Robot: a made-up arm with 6 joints.
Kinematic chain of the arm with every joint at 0, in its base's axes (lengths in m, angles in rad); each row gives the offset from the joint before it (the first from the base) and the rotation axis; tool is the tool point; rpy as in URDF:
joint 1: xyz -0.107 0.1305 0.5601 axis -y
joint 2: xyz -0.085 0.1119 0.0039 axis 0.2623 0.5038 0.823
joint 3: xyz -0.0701 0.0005 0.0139 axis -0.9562 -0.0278 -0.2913
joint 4: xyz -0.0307 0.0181 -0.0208 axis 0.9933 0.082 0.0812
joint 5: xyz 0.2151 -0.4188 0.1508 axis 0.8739 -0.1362 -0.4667
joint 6: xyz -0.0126 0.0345 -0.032 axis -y
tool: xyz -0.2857 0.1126 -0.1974 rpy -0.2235 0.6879 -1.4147
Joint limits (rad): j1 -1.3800..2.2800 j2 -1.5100..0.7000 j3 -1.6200..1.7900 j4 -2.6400..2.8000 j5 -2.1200..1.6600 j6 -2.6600..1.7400
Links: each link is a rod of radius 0.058 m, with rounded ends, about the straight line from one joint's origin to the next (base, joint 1, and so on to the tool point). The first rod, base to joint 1, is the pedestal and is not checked.
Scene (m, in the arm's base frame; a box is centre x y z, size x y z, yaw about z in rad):
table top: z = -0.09
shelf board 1: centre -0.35 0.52 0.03 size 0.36 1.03 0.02 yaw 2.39
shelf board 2: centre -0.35 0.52 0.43 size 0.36 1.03 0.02 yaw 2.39
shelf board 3: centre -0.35 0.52 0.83 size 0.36 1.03 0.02 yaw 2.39
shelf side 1: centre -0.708 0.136 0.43 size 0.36 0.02 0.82 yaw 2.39
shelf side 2: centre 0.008 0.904 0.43 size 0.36 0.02 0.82 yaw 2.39
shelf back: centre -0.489 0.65 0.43 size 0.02 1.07 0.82 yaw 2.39
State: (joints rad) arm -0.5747 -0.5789 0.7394 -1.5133 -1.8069 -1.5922
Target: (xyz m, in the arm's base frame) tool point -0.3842 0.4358 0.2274
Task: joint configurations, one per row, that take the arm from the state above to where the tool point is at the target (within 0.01 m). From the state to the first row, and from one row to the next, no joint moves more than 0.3 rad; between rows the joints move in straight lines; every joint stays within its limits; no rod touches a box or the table.
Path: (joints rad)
1: -0.5932 -0.6872 0.8113 -1.5049 -1.7752 -1.8202
2: -0.6118 -0.7956 0.8832 -1.4966 -1.7436 -2.0481
3: -0.6303 -0.9039 0.9550 -1.4882 -1.7119 -2.2761
4: -0.6489 -1.0123 1.0269 -1.4799 -1.6802 -2.5040
5: -0.5837 -1.0647 1.1510 -1.6515 -1.6769 -2.2695
6: -0.5186 -1.1171 1.2751 -1.8231 -1.6736 -2.0349
7: -0.4535 -1.1694 1.3991 -1.9947 -1.6703 -1.8004
8: -0.3884 -1.2218 1.5232 -2.1663 -1.6670 -1.5659
9: -0.5066 -1.0135 1.4734 -2.1779 -1.7278 -1.4641
10: -0.6247 -0.8052 1.4236 -2.1895 -1.7886 -1.3623
11: -0.7429 -0.5968 1.3738 -2.2011 -1.8494 -1.2605

